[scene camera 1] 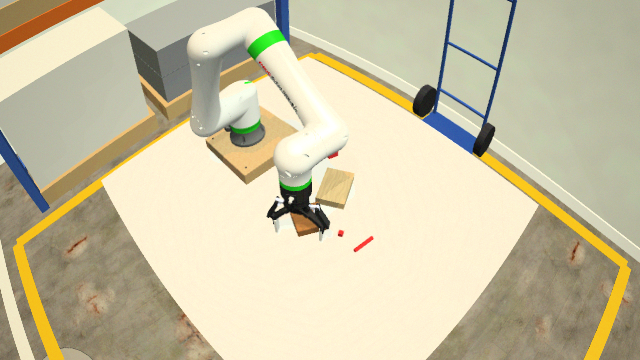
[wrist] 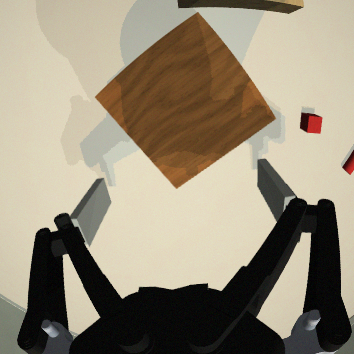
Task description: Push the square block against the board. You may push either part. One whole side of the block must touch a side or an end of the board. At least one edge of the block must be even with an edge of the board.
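Places are measured from the arm's base along level axes (x ahead, y left, z up), in millimetres.
Pixels of known places: gripper, fingertip midpoint: [scene camera 1: 299, 233] [wrist: 180, 181]; arm's base at its link origin: [scene camera 1: 247, 134].
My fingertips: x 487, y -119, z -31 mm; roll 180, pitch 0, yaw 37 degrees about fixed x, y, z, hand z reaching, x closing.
Observation:
For each thing: its middle in the pictures, then the offset to it from my fingertips.
- square block at the middle of its body: [wrist: 186, 100] [scene camera 1: 308, 219] dx -31, dy +64, dz -5 mm
- board at the middle of its body: [scene camera 1: 335, 187] dx -76, dy +224, dz -5 mm
- small red cube at the middle of its body: [wrist: 310, 122] [scene camera 1: 340, 233] dx +81, dy +111, dz -12 mm
- red stick at the middle of its body: [scene camera 1: 363, 244] dx +162, dy +140, dz -14 mm
- red piece at the middle of its body: [scene camera 1: 331, 150] dx -225, dy +333, dz -1 mm
The square block [scene camera 1: 304, 226] [wrist: 185, 102] is dark brown wood and lies flat, partly hidden under the gripper in the scene view. The board [scene camera 1: 336, 186] [wrist: 240, 6] is pale wood and lies behind it; part of its edge shows at the top of the wrist view. The block is turned at an angle to the board, one corner pointing at the board's near edge with a very narrow gap visible in the wrist view. My gripper [scene camera 1: 300, 231] [wrist: 180, 181] is open and empty, fingers pointing down above the mat, on the block's near side in the wrist view.
A small red cube [scene camera 1: 340, 233] [wrist: 312, 123] and a red stick [scene camera 1: 363, 244] [wrist: 350, 162] lie right of the block. Another red piece [scene camera 1: 333, 155] shows partly behind the arm, beyond the board. The robot's wooden base [scene camera 1: 247, 172] stands at the back left.

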